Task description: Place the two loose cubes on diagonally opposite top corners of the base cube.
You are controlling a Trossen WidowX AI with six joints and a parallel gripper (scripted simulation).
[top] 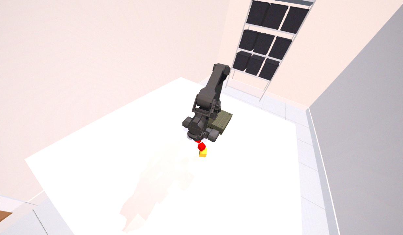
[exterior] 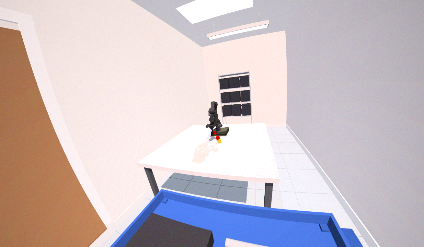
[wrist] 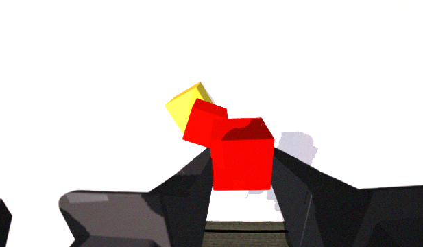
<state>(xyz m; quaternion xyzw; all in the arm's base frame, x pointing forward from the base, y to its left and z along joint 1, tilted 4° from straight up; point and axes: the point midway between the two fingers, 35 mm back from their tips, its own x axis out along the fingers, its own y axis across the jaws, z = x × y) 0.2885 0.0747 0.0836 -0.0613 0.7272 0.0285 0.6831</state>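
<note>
My gripper tip is now 70 mm above the red cube, 30 mm to the right of it and 10 mm past it. The rest, counted from my gripper tip: yellow cube 100 mm below, 40 mm to the left.
</note>
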